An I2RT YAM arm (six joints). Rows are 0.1 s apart.
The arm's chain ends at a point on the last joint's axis. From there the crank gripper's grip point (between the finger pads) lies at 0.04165 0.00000 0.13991 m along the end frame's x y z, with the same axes.
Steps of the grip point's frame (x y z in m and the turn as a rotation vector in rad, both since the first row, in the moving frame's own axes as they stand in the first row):
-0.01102, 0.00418, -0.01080, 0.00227, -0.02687, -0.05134
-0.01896, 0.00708, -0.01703, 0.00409, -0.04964, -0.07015
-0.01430, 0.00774, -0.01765, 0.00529, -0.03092, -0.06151
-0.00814, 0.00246, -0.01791, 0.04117, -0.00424, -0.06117
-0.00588, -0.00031, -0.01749, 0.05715, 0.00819, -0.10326
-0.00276, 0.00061, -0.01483, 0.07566, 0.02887, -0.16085
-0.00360, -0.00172, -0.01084, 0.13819, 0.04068, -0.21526
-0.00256, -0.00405, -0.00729, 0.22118, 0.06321, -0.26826
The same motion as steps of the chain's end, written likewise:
-0.00718, 0.00654, -0.01187, 0.00227, -0.02687, -0.05134
-0.01185, 0.01033, -0.01892, 0.00409, -0.04964, -0.07015
-0.00986, 0.01091, -0.01886, 0.00529, -0.03092, -0.06151
-0.00729, 0.01075, -0.01791, 0.04117, -0.00424, -0.06117
-0.00639, 0.01201, -0.01679, 0.05715, 0.00819, -0.10326
-0.00537, 0.01808, -0.01292, 0.07566, 0.02887, -0.16085
-0.00616, 0.02676, -0.00710, 0.13819, 0.04068, -0.21526
-0.00555, 0.03808, 0.00017, 0.22118, 0.06321, -0.26826

